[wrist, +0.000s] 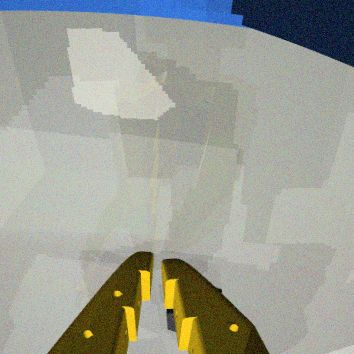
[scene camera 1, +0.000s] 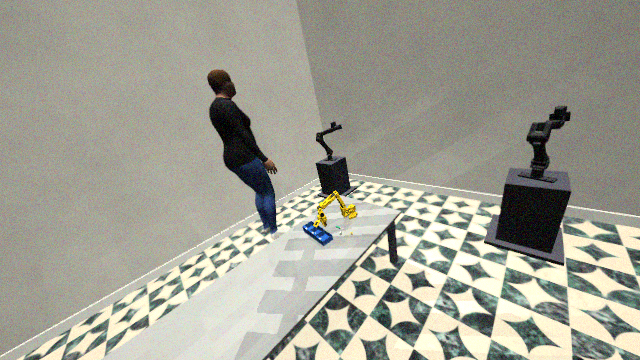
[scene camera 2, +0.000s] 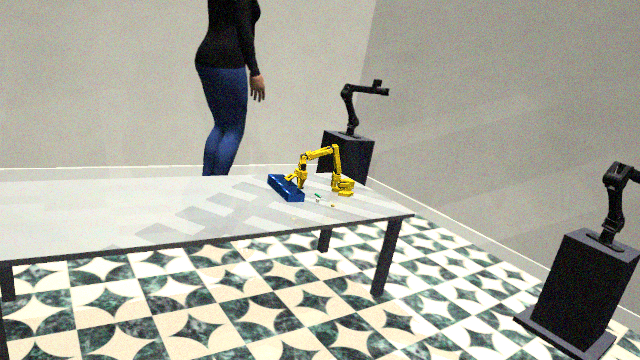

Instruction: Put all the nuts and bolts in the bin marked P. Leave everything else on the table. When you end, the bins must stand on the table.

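Frame: origin at the arm's base, x left, y up, z ahead, level; metres.
Where they show: hand, tool point: (scene camera 1: 325,226) (scene camera 2: 299,188); arm's base, link origin: (scene camera 1: 348,216) (scene camera 2: 338,193).
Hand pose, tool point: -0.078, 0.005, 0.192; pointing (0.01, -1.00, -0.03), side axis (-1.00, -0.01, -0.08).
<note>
Each offset is from my tool point to the top centre of the thing, as dx, dy, dz.
My gripper (scene camera 2: 301,186) (wrist: 157,257) is shut low over the table, beside the blue bins, with a narrow slit between its jaws. Nothing is pressed between the jaws. In the wrist view a small dark patch (wrist: 171,320) shows past the slit, partly hidden by the right jaw; I cannot tell surely whether it is a nut. The joined blue bins @(+0.021, +0.041, +0.101) (scene camera 1: 325,239) (scene camera 2: 295,196) (wrist: 120,6) stand on the table. The mark P is not readable. A small grey piece @(+0.159, +0.011, +0.003) (scene camera 1: 341,232) (scene camera 2: 317,200) lies on the table, too small to identify.
A small green piece @(+0.101, +0.005, -0.041) (scene camera 1: 338,227) (scene camera 2: 317,195) and an orange-yellow piece @(+0.223, +0.004, -0.039) (scene camera 1: 351,233) (scene camera 2: 333,205) lie between the bins, the arm's base and the near table edge. A person (scene camera 1: 232,130) (scene camera 2: 222,90) stands behind the table. Two black arms stand on pedestals (scene camera 1: 532,215) (scene camera 2: 582,290) off the table.
</note>
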